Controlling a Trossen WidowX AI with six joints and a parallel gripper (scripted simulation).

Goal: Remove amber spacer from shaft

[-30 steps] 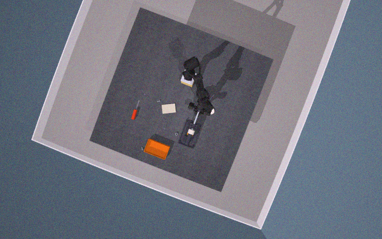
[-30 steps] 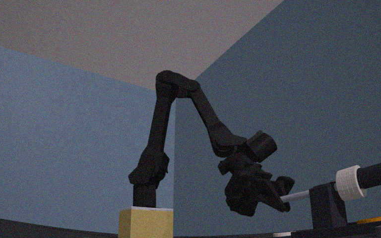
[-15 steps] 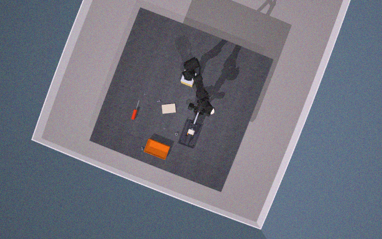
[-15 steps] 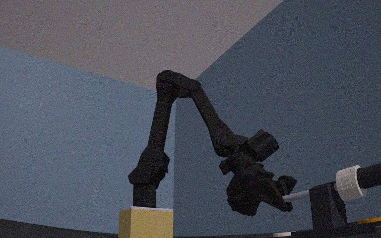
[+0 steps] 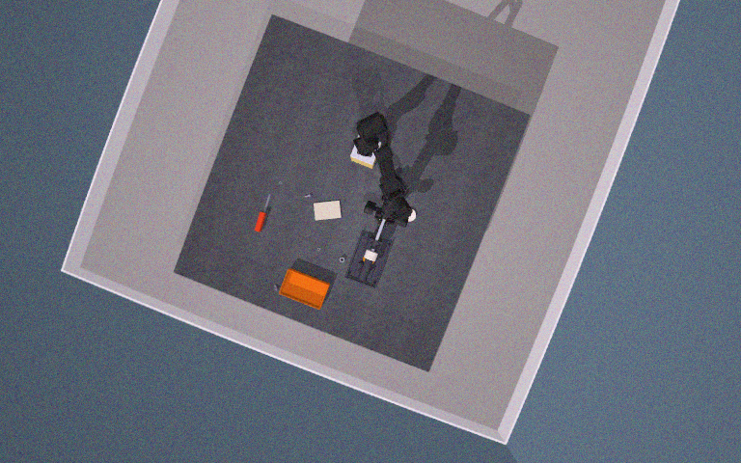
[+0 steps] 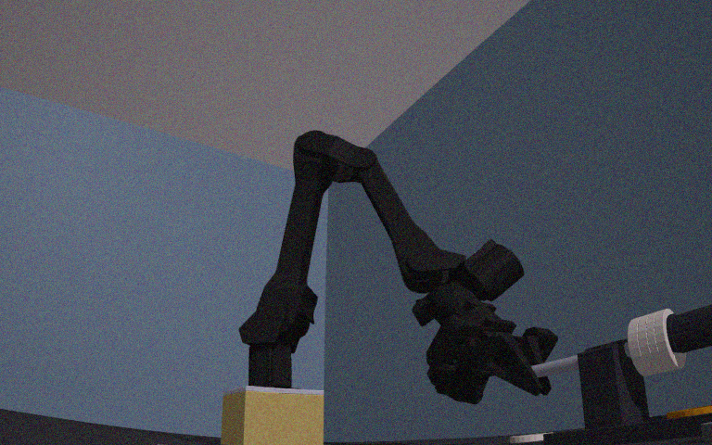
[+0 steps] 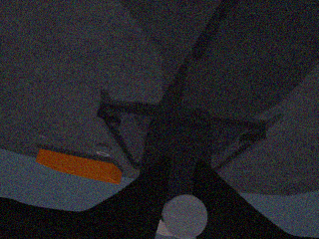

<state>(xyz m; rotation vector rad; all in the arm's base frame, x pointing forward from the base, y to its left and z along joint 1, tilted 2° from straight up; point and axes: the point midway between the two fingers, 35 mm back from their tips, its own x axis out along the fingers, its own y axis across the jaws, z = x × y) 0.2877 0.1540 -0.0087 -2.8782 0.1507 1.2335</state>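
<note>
My gripper tip is 7 cm short of the pale grey shaft, 2 cm below it and 1 cm to the left of it. Round my gripper tip: dark support block (17 cm ahead, 2 cm to the right, 1 cm below); white ring (11 cm to the left, 9 cm behind, 5 cm below); amber spacer (16 cm ahead, 4 cm below, 1 cm to the right).
</note>
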